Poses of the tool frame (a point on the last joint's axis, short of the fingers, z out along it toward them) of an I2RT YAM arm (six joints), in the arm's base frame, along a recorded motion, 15 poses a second.
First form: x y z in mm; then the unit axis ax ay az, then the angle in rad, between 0 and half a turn.
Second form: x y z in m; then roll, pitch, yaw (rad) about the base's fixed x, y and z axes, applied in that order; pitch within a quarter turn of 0, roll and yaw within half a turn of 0. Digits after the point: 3 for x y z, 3 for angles.
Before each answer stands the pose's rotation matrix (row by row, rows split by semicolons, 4 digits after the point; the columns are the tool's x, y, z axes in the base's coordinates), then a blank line. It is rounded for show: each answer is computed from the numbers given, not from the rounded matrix.
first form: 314, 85, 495, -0.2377, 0.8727, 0.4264, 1.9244
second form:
-0.2702 -0.6793 0.6823; 0.1207 0.6791 0.7240; -0.9552 0.2780 -0.1015

0.314, 0.085, 0.495, 1.921, 1.270, 2.721
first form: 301, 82, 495, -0.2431, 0.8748, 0.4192, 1.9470
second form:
-0.2866 -0.6806 0.6742; 0.0991 0.6789 0.7275; -0.9529 0.2753 -0.1271

0.301, 0.082, 0.495, 2.003, 1.263, 2.809
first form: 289, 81, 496, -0.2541, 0.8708, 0.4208, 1.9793
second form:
-0.3070 -0.6954 0.6498; 0.0770 0.6623 0.7452; -0.9486 0.2788 -0.1498

0.289, 0.081, 0.496, 2.064, 1.249, 2.896
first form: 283, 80, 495, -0.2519, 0.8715, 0.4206, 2.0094
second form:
-0.3343 -0.6936 0.6381; 0.0680 0.6575 0.7504; -0.9400 0.2942 -0.1726

0.283, 0.080, 0.495, 2.101, 1.223, 2.941
